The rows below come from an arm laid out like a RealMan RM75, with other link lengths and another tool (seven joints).
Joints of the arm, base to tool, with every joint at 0 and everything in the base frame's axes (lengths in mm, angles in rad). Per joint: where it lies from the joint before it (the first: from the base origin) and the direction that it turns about. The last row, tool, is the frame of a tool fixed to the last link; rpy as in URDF.
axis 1: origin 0 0 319.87 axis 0 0 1
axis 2: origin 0 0 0 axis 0 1 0
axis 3: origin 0 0 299.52 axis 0 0 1
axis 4: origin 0 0 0 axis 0 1 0
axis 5: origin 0 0 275.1 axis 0 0 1
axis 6: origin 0 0 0 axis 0 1 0
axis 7: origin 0 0 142.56 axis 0 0 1
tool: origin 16 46 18 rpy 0 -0.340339 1.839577
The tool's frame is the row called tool.
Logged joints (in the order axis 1, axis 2, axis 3, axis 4, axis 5, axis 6, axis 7), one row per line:
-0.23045, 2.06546, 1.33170, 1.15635, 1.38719, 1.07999, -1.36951
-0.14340, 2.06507, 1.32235, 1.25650, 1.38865, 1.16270, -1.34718
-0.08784, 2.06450, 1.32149, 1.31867, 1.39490, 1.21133, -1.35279
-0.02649, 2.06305, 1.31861, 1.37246, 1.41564, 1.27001, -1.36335
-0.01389, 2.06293, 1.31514, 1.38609, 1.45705, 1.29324, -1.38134
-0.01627, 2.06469, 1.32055, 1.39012, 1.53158, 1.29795, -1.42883
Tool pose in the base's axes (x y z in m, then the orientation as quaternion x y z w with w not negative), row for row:
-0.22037, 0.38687, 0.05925, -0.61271, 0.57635, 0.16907, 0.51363
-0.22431, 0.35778, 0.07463, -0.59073, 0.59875, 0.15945, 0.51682
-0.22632, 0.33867, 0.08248, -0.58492, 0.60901, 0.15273, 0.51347
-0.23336, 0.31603, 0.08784, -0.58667, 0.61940, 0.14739, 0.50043
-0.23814, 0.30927, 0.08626, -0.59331, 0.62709, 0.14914, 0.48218
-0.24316, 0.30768, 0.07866, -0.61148, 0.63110, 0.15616, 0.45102
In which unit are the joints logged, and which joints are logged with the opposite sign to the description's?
The joints are logged in radians. Opposite sign: axis 2.
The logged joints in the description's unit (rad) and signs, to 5 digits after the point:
-0.23045, -2.06546, 1.33170, 1.15635, 1.38719, 1.07999, -1.36951
-0.14340, -2.06507, 1.32235, 1.25650, 1.38865, 1.16270, -1.34718
-0.08784, -2.06450, 1.32149, 1.31867, 1.39490, 1.21133, -1.35279
-0.02649, -2.06305, 1.31861, 1.37246, 1.41564, 1.27001, -1.36335
-0.01389, -2.06293, 1.31514, 1.38609, 1.45705, 1.29324, -1.38134
-0.01627, -2.06469, 1.32055, 1.39012, 1.53158, 1.29795, -1.42883

